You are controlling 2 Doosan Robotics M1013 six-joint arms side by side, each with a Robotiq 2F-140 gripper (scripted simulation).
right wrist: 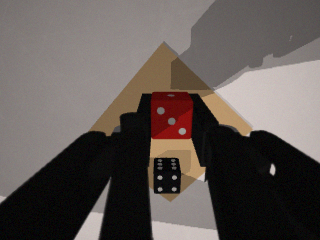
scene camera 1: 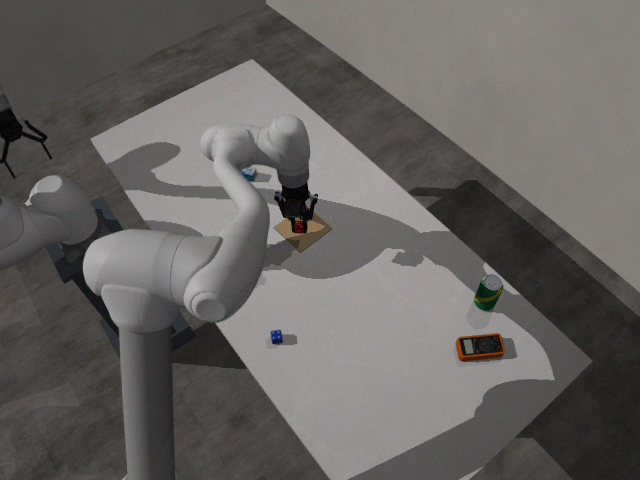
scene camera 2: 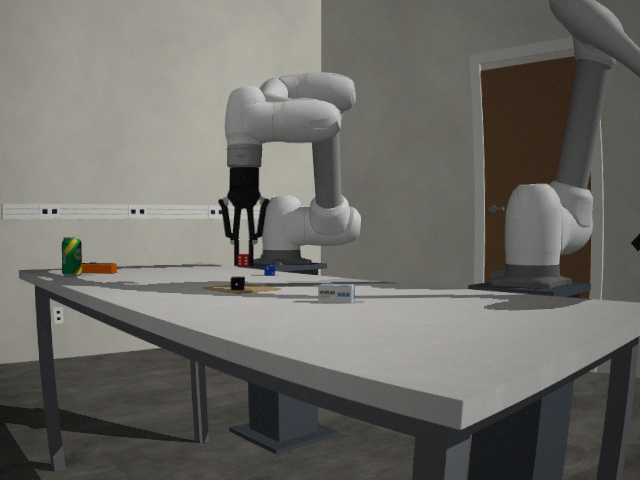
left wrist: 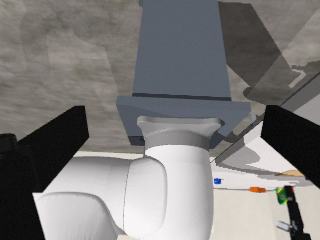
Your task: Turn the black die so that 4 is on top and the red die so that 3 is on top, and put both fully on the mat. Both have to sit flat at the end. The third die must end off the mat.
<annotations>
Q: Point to a tan mat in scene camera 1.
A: At 317, 228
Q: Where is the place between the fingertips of my left gripper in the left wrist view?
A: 174, 121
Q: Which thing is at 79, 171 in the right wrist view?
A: My right gripper.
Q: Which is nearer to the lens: the black die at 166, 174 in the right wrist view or the red die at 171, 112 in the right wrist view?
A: The red die.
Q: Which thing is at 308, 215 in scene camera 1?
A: My right gripper.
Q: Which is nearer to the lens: the red die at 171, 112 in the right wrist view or the tan mat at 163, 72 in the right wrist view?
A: The red die.
</annotations>
